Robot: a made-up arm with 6 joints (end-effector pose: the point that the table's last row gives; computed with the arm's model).
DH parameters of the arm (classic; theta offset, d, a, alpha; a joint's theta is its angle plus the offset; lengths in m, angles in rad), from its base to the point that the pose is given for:
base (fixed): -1.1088 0 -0.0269 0
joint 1: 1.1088 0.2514 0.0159 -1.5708
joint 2: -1.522 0 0.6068 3.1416
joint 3: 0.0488 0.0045 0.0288 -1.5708
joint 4: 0 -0.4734 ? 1.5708
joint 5: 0 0.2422 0.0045 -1.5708
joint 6: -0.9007 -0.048 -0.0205 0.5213
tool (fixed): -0.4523 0.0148 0 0
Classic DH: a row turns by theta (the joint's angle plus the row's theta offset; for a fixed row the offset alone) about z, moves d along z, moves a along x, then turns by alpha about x.
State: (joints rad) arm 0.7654 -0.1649 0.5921 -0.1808 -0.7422 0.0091
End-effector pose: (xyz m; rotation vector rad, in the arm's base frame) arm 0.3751 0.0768 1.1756 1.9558 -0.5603 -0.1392
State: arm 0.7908 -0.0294 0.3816 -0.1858 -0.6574 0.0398
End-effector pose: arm 0.4947 0.2082 1.0361 1.7403 -0.4262 -0.2307
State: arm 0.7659 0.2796 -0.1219 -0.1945 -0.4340 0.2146
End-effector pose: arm 0.6283 0.3146 0.6129 1.1887 -0.2124 -0.3377
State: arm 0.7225 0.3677 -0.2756 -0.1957 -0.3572 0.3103
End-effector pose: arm 0.6325 0.2768 0.4910 1.0226 -0.1609 -0.3415
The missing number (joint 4, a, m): 0.0263
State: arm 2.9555 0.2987 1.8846 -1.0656 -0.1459 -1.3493
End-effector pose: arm -0.3439 0.2294 1.3340 0.6355 -2.9884 0.6371
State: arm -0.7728 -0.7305 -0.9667 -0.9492 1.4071 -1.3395
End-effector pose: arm -0.0968 -0.1511 0.5016 -1.3647 1.3473 -0.2373
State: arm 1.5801 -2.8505 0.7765 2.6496 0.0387 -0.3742
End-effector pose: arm -0.2092 -0.5592 -0.6626 -0.5090 1.9256 1.7500
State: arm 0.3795 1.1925 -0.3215 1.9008 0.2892 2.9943
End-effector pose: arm 0.7481 0.4694 -0.0382 0.4509 -0.0965 -2.3693
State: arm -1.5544 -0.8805 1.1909 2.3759 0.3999 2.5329
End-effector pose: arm 0.1951 0.8522 1.0164 1.5524 -2.2808 0.7749
